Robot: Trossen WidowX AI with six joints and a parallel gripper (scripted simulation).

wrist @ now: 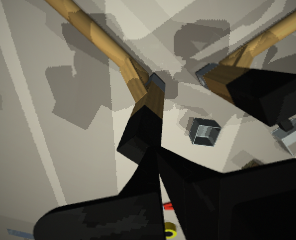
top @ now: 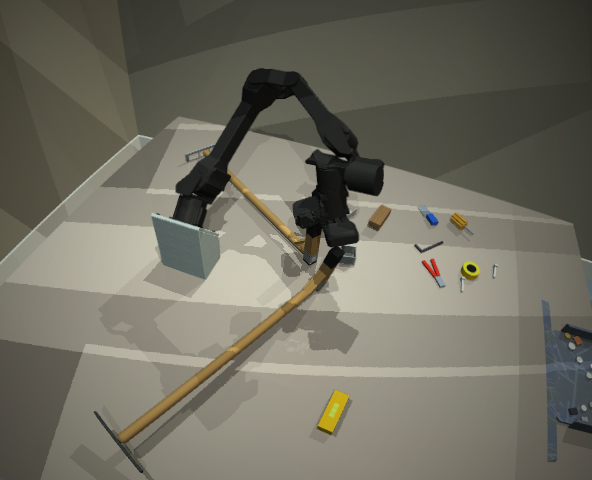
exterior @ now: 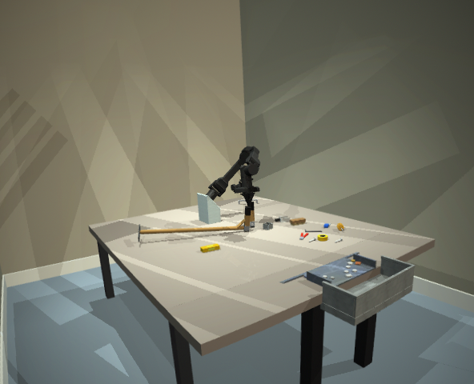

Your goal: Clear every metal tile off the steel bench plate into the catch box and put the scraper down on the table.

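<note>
Now: gripper tip 12 cm past the long scraper, 27 cm to the left of it and 7 cm above it. Round my gripper tip: small grey box (2 cm ahead, 11 cm to the left, 14 cm below); then wooden block (7 cm ahead, 29 cm to the left, 13 cm below); then hex key (22 cm ahead, 24 cm to the left, 14 cm below).
</note>
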